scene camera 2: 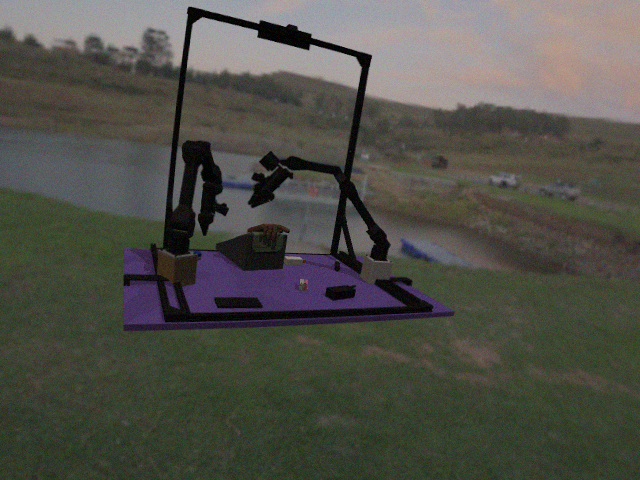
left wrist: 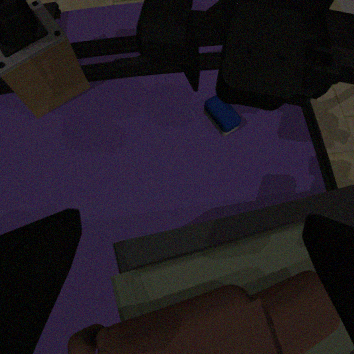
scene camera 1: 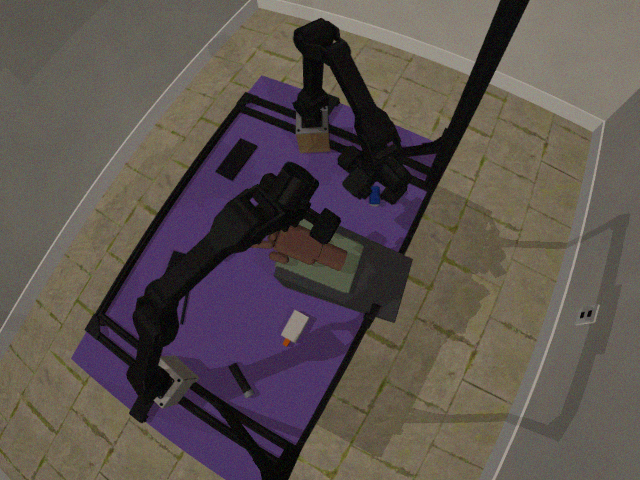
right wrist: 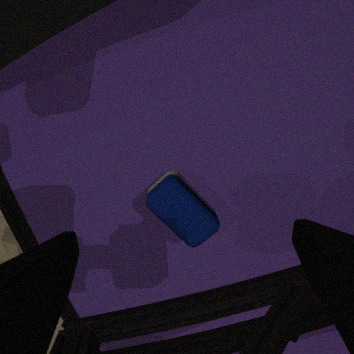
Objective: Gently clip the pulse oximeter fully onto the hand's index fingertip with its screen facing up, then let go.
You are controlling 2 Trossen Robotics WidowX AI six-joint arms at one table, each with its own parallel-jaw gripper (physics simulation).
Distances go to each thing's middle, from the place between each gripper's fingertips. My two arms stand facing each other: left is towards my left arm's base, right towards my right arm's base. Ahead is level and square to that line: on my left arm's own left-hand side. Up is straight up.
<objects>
Now: right hand 100 mm above the blue pulse oximeter (right wrist: 171,198), 40 mm to the left of it and 10 mm past it. Also, from my right hand: grey-green block (scene camera 1: 342,280) (230 mm to the left, 30 mm ahead, 10 mm above); then dark grey plate (scene camera 1: 382,273) (220 mm to the left, 80 mm below, 30 mm behind).
The grey-green block lies 14 cm below my left hand, 7 cm to the left of it and 5 cm behind it. The rest, counted from my left hand: dark grey plate 22 cm below, 11 cm behind, 6 cm to the left; blue pulse oximeter 25 cm below, 19 cm to the right, 9 cm behind.
</objects>
